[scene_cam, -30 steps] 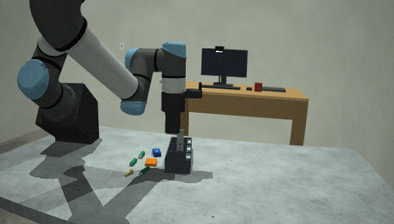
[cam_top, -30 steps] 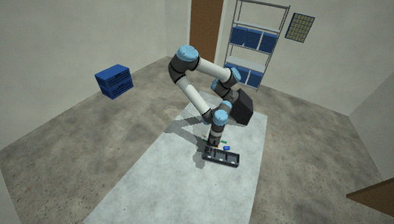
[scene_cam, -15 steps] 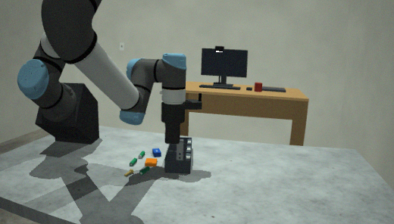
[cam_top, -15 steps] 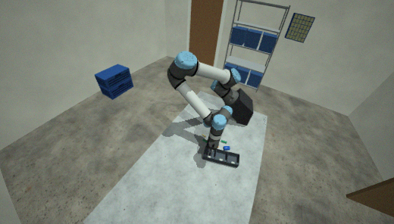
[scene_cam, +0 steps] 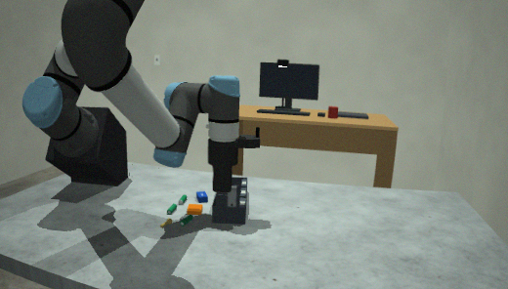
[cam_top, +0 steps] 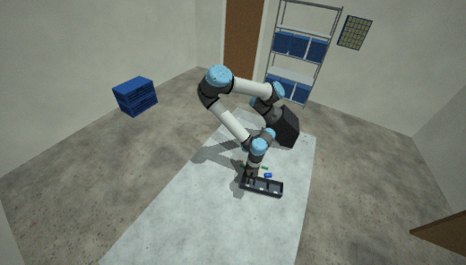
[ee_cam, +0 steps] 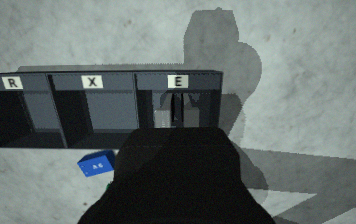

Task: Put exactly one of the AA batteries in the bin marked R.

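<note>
The dark three-compartment bin is 80 mm to the left of my hand, 20 mm behind it and 10 mm below it. Round my hand: orange block: 110 mm behind, 30 mm below, 10 mm to the left; blue block: 120 mm behind, 100 mm to the left, 30 mm below; yellow bolt: 140 mm behind, 100 mm to the right, 30 mm below.
</note>
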